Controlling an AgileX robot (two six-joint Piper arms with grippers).
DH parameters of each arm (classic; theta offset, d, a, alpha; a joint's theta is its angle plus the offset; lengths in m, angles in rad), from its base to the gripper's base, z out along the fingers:
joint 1: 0 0.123 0 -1.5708
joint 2: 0.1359 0 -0.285 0
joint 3: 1.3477 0 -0.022 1.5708
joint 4: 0 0.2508 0 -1.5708
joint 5: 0 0 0.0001 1.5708
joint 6: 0 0.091 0 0
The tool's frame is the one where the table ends.
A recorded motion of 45 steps. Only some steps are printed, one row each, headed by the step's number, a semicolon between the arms.
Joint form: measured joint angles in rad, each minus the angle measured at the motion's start. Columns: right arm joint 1, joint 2, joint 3, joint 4, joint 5, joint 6; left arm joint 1, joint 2, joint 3, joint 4, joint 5, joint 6.
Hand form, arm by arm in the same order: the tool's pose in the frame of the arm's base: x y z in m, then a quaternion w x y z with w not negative. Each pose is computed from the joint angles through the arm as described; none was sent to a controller.
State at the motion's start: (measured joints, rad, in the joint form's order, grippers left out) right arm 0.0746 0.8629 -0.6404 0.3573 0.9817 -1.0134; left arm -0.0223 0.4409 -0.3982 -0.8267 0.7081 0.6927
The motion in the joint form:
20: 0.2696 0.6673 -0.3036 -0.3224 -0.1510 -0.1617; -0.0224 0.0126 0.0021 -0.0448 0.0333 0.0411
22: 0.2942 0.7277 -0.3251 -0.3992 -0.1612 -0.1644; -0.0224 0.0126 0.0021 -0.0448 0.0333 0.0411
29: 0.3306 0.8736 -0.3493 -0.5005 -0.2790 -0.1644; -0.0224 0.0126 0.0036 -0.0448 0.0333 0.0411
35: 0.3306 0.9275 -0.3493 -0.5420 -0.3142 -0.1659; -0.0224 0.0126 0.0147 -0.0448 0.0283 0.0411
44: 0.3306 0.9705 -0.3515 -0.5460 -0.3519 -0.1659; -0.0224 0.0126 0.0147 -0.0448 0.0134 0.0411
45: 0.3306 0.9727 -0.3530 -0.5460 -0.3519 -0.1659; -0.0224 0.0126 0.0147 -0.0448 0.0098 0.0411
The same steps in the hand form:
20: 0.2623 0.0965 0.2176 0.11574 -0.67622 0.72668 -0.03553; 0.0791 -0.0507 0.2733 0.48672 0.16077 0.82487 -0.23842
22: 0.2715 0.1019 0.2060 0.09083 -0.70341 0.70264 -0.05711; 0.0791 -0.0507 0.2733 0.48672 0.16077 0.82487 -0.23842
29: 0.2932 0.1166 0.1703 0.07668 -0.74051 0.66197 -0.08696; 0.0791 -0.0507 0.2728 0.48610 0.16061 0.82524 -0.23851
35: 0.2990 0.1170 0.1540 0.06333 -0.75255 0.64863 -0.09460; 0.0793 -0.0504 0.2695 0.48328 0.15815 0.82749 -0.23810
44: 0.3035 0.1192 0.1412 0.06240 -0.75528 0.64579 -0.09276; 0.0802 -0.0497 0.2702 0.48863 0.15442 0.82598 -0.23484
45: 0.3038 0.1194 0.1408 0.06209 -0.75532 0.64580 -0.09261; 0.0805 -0.0495 0.2703 0.48992 0.15352 0.82561 -0.23405

